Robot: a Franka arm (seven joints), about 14 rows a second.
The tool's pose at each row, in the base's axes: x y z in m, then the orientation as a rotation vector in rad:
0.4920, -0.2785, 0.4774, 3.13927, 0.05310, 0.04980
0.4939, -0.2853, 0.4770, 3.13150, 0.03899, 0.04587
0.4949, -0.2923, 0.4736, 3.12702, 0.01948, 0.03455
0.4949, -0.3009, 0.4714, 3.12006, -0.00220, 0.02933
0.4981, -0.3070, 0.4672, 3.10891, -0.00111, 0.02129
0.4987, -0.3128, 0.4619, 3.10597, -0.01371, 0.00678
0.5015, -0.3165, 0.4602, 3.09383, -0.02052, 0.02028
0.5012, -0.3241, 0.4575, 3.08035, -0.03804, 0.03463
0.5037, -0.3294, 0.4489, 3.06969, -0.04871, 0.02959
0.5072, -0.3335, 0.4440, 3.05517, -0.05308, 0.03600
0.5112, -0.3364, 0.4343, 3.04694, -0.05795, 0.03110
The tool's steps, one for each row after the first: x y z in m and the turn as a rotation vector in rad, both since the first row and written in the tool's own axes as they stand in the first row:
0.0017, 0.0069, 0.0005, -0.00813, -0.00257, 0.00879
0.0023, 0.0139, 0.0039, -0.01302, -0.00986, 0.02115
0.0019, 0.0225, 0.0061, -0.02025, -0.01329, 0.03490
0.0048, 0.0287, 0.0104, -0.03137, -0.01858, 0.03403
0.0050, 0.0345, 0.0157, -0.03431, -0.02796, 0.04208
0.0077, 0.0383, 0.0175, -0.04657, -0.01942, 0.04633
0.0070, 0.0458, 0.0202, -0.06010, -0.01028, 0.05755
0.0091, 0.0512, 0.0289, -0.07072, -0.01367, 0.06440
0.0123, 0.0554, 0.0339, -0.08521, -0.00963, 0.06717
0.0159, 0.0584, 0.0437, -0.09341, -0.01292, 0.07032

